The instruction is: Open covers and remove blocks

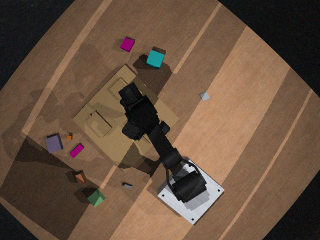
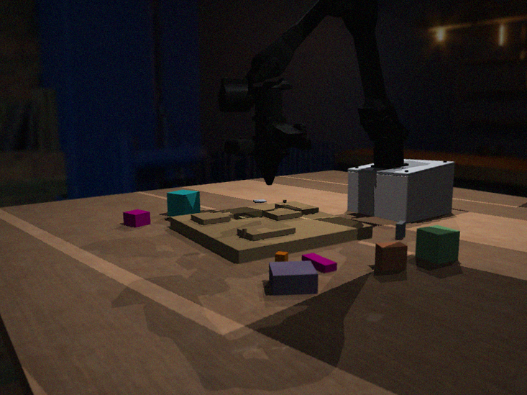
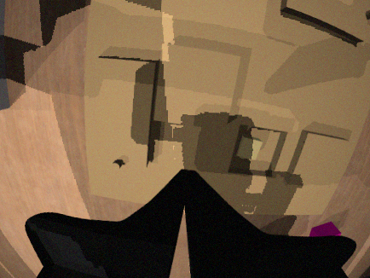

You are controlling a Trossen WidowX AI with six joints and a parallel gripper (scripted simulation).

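My gripper tip is now 3 cm short of the tan puzzle board, 7 cm to the right of it and 6 cm above it. The rest, counted from my gripper tip: teal cube 14 cm ahead, 16 cm to the right, 6 cm below; then magenta cube 26 cm ahead, 12 cm to the right, 7 cm below; then grey tile 9 cm behind, 22 cm to the right, 8 cm below.
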